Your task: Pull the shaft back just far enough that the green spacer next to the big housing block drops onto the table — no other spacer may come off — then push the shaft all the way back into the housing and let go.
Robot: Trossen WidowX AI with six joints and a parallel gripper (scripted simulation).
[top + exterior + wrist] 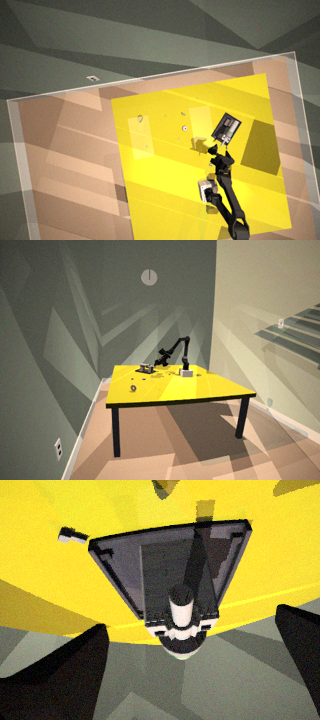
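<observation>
Now: gripper tip 60 mm short of the grey shaft, 80 mm to the left of it and 20 mm above it. The rest, counted from my gripper tip: green spacer 80 mm ahead, 110 mm to the right, 20 mm below.
</observation>
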